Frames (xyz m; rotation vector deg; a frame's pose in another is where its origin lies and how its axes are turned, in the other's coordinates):
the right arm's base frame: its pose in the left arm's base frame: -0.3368 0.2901 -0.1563 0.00 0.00 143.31
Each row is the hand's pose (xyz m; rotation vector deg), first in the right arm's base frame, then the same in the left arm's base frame.
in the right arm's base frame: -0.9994 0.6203 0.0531 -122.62 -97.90 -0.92
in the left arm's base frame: 0.0940 -0.8044 -0.1032 58.54 -158.60 32.47
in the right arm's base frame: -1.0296 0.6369 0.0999 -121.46 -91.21 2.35
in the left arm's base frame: 0.1083 -0.8358 -0.0564 53.48 -159.28 40.71
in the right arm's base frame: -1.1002 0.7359 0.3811 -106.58 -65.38 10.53
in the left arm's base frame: 0.1057 -0.9574 0.2248 34.75 -148.39 78.84
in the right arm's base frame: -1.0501 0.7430 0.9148 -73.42 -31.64 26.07
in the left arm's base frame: 0.0613 -0.9331 0.7585 9.70 -111.59 135.50
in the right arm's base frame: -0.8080 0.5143 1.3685 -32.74 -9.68 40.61
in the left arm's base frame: 0.0038 -0.6051 1.2122 1.65 50.34 -167.68
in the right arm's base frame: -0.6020 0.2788 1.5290 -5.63 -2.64 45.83
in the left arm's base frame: -0.0206 -0.2932 1.3727 -1.07 8.99 -170.59
